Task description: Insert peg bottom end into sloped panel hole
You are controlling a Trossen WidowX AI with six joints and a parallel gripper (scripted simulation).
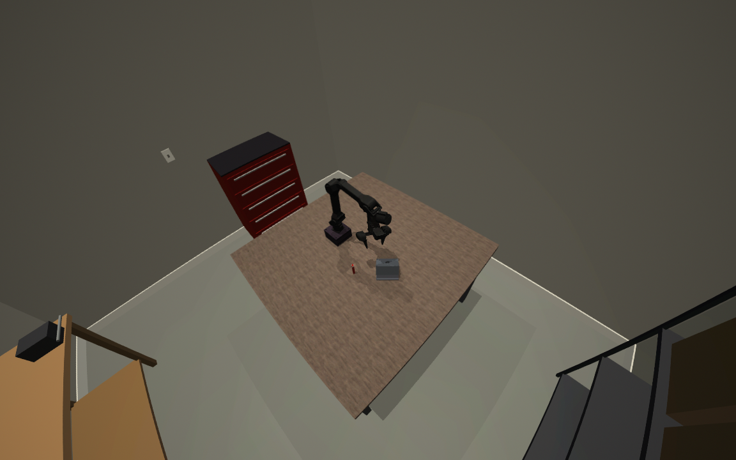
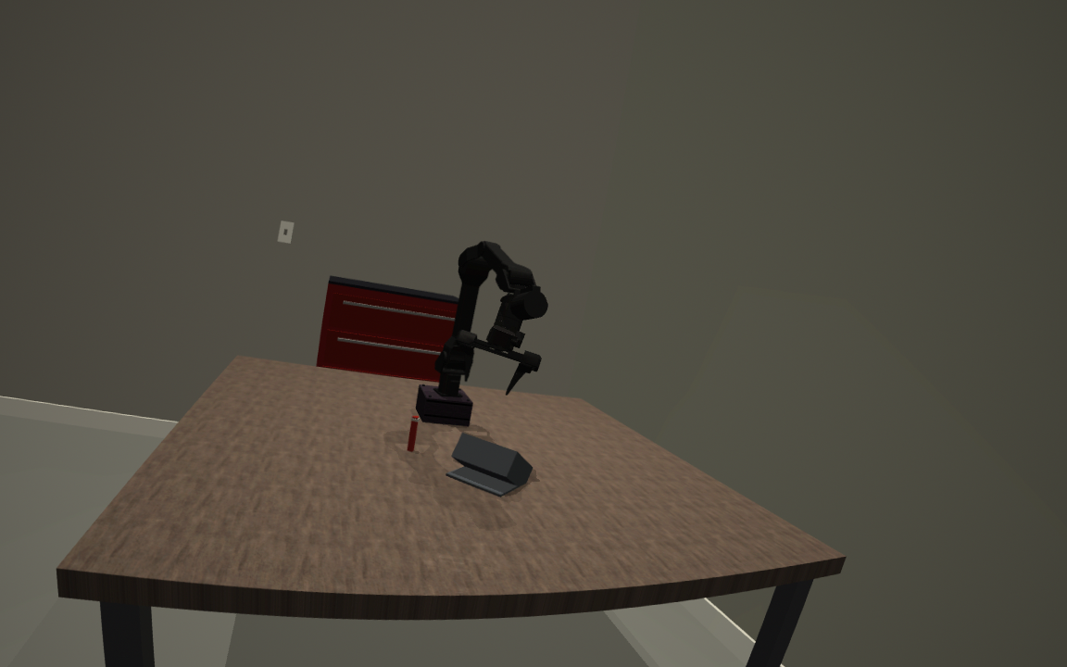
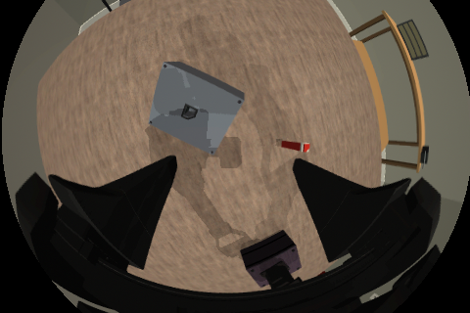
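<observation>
My gripper tip is 80 mm past the red peg, 120 mm to the left of it and 120 mm above it. Also, from my gripper tip: grey sloped panel 80 mm ahead, 140 mm below.
</observation>
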